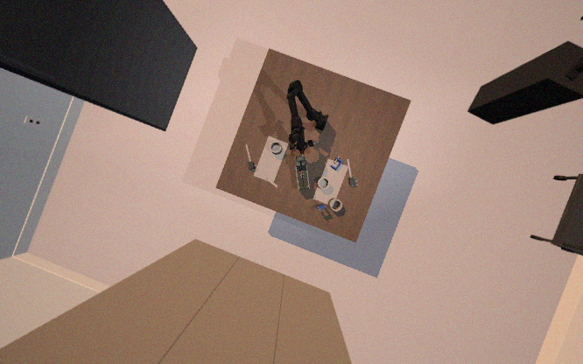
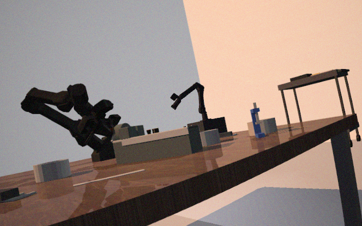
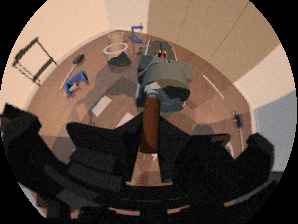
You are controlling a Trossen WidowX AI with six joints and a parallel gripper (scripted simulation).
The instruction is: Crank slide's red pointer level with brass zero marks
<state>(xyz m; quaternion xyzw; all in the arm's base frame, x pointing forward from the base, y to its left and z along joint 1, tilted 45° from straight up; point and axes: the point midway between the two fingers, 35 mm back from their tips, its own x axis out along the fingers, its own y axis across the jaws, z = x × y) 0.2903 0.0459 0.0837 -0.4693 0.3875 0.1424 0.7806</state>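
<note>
Now: gripper tip 3 cm below the crank handle, 1 cm to the left of it and 1 cm past it. The rest, counted from my gripper tip: red pointer (13 cm ahead, 7 cm to the left); then thin white rod (33 cm ahead, 13 cm to the right, 8 cm below).
</note>
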